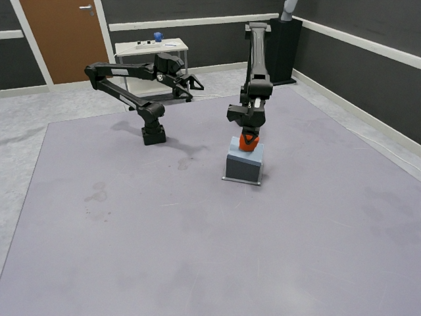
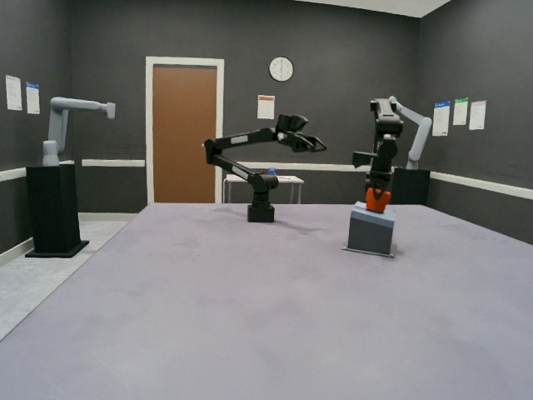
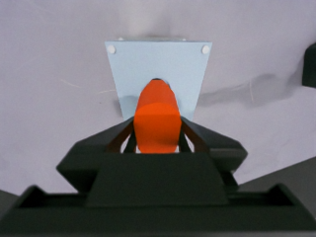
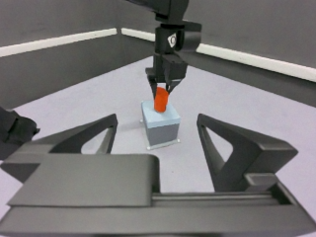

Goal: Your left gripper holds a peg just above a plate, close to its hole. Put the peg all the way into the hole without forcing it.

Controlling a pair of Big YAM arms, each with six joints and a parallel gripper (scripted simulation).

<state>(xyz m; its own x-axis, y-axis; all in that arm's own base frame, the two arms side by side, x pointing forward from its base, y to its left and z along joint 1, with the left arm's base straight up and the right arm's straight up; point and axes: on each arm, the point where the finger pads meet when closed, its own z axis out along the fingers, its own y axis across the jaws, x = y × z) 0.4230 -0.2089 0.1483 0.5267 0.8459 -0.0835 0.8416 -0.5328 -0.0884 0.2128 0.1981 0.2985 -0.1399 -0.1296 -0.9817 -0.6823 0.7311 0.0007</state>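
Observation:
Right now my left hand is 70 mm above the light blue sloping plate and 10 mm past it. Also, from my left hand: dark grey block: 120 mm below, 10 mm behind; then orange peg: 20 mm below.

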